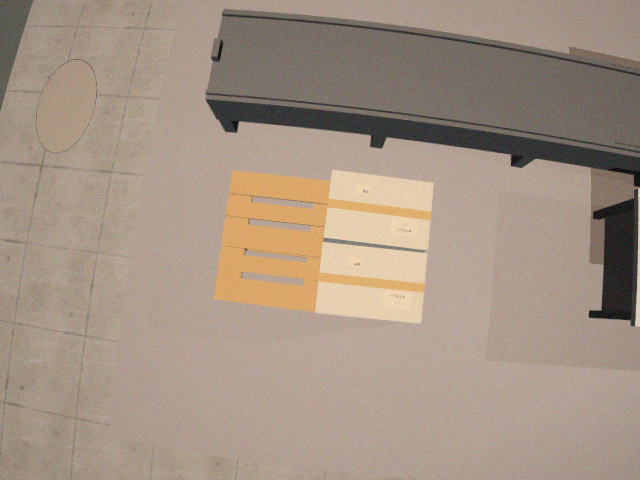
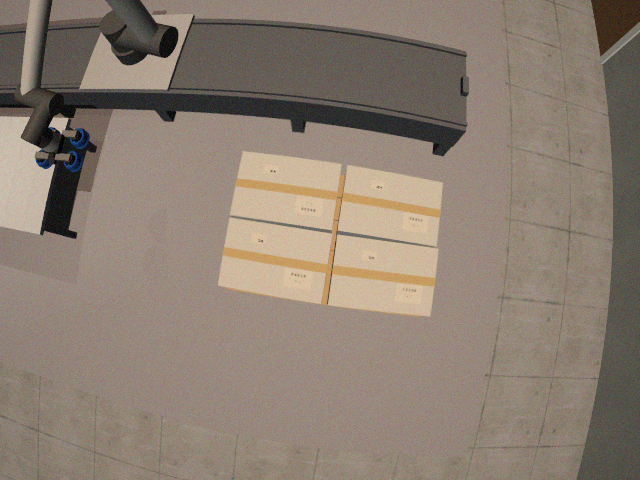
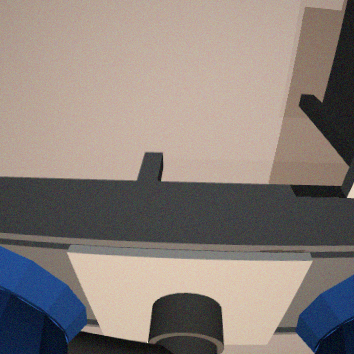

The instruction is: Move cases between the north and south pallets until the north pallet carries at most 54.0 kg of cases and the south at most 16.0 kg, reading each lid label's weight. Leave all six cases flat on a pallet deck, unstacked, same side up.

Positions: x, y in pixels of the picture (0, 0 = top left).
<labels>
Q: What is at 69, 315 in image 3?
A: My suction head.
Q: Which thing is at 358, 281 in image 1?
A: A case.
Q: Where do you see a case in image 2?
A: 297, 192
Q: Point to a case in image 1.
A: At 369, 210
</labels>
